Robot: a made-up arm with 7 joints. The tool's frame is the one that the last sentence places.
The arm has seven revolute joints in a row. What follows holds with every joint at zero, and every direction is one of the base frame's.
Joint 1 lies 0.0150 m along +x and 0.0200 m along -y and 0.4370 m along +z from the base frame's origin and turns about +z.
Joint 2 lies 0.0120 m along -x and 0.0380 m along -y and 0.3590 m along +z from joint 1 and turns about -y.
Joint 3 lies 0.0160 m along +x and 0.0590 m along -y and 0.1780 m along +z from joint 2 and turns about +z.
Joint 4 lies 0.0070 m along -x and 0.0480 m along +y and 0.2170 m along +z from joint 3 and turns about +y.
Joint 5 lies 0.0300 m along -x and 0.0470 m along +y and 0.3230 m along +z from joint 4 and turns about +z.
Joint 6 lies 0.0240 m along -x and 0.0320 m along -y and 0.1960 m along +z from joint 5 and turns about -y.
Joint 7 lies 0.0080 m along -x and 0.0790 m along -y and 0.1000 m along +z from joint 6 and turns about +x.
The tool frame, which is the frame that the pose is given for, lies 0.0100 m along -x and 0.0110 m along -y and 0.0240 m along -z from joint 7; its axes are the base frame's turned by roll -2.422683, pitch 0.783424 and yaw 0.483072 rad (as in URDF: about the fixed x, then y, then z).
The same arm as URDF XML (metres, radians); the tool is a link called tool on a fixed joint. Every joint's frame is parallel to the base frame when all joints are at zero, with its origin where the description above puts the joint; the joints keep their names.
<robot name="arm">
  <joint name="tool_fixed" type="fixed">
    <parent link="link7"/>
    <child link="tool"/>
    <origin xyz="-0.01 -0.011 -0.024" rpy="-2.4227 0.7834 0.4831"/>
  </joint>
  <joint name="joint 7" type="continuous">
    <parent link="link6"/>
    <child link="link7"/>
    <origin xyz="-0.008 -0.079 0.1" rpy="0 0 0"/>
    <axis xyz="1 0 0"/>
  </joint>
  <joint name="joint 6" type="continuous">
    <parent link="link5"/>
    <child link="link6"/>
    <origin xyz="-0.024 -0.032 0.196" rpy="0 0 0"/>
    <axis xyz="0 -1 0"/>
  </joint>
  <joint name="joint 5" type="continuous">
    <parent link="link4"/>
    <child link="link5"/>
    <origin xyz="-0.03 0.047 0.323" rpy="0 0 0"/>
    <axis xyz="0 0 1"/>
  </joint>
  <joint name="joint 4" type="continuous">
    <parent link="link3"/>
    <child link="link4"/>
    <origin xyz="-0.007 0.048 0.217" rpy="0 0 0"/>
    <axis xyz="0 1 0"/>
  </joint>
  <joint name="joint 3" type="continuous">
    <parent link="link2"/>
    <child link="link3"/>
    <origin xyz="0.016 -0.059 0.178" rpy="0 0 0"/>
    <axis xyz="0 0 1"/>
  </joint>
  <joint name="joint 2" type="continuous">
    <parent link="link1"/>
    <child link="link2"/>
    <origin xyz="-0.012 -0.038 0.359" rpy="0 0 0"/>
    <axis xyz="0 -1 0"/>
  </joint>
  <joint name="joint 1" type="continuous">
    <parent link="base_link"/>
    <child link="link1"/>
    <origin xyz="0.015 -0.02 0.437" rpy="0 0 0"/>
    <axis xyz="0 0 1"/>
  </joint>
  <link name="base_link"/>
  <link name="link1"/>
  <link name="link2"/>
  <link name="link3"/>
  <link name="link4"/>
  <link name="link5"/>
  <link name="link6"/>
  <link name="link7"/>
  <link name="tool"/>
</robot>

